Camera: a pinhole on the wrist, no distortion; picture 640 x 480 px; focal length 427.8 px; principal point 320.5 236.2 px. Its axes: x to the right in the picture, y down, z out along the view. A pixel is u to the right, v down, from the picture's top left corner.
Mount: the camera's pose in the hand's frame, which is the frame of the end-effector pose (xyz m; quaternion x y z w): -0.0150 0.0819 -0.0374 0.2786 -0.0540 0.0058 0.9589
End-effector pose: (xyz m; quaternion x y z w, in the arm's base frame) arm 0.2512 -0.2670 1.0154 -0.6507 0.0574 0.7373 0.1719
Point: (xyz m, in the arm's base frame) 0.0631 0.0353 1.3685
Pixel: 144 158
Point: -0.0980 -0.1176 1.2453
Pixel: 229 353
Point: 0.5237 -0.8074 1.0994
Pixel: behind the camera
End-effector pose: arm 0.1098 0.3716 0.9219 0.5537 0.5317 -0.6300 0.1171
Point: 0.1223 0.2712 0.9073
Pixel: 285 396
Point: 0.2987 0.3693 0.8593
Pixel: behind the camera
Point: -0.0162 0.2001 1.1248
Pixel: 107 151
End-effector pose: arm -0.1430 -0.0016 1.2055 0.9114 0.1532 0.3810 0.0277
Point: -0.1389 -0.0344 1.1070
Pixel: 169 250
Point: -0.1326 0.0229 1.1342
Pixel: 300 105
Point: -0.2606 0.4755 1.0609
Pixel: outside the picture
